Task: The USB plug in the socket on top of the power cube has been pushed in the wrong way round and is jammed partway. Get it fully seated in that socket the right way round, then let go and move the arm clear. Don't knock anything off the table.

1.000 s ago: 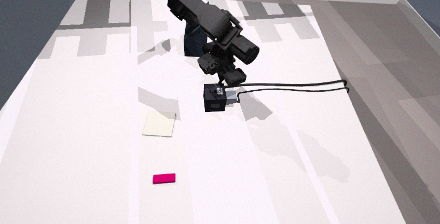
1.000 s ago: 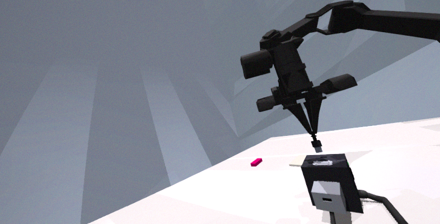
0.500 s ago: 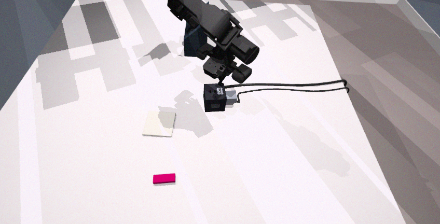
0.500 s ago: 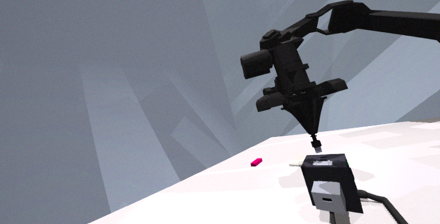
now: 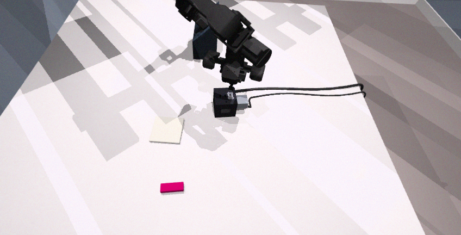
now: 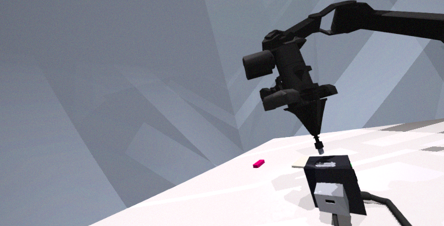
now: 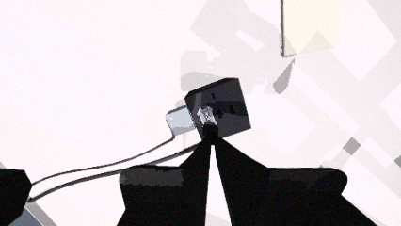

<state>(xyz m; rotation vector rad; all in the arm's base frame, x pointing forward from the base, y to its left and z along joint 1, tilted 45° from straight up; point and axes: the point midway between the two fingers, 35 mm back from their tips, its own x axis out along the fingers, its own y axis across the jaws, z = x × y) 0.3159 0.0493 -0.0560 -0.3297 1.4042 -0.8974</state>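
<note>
My gripper tip is now 2 cm above the usb plug. Round my gripper tip: socket 7 cm below; then pink block 29 cm ahead, 19 cm to the right, 13 cm below; then flat pad 22 cm to the right, 13 cm below, 9 cm ahead.
</note>
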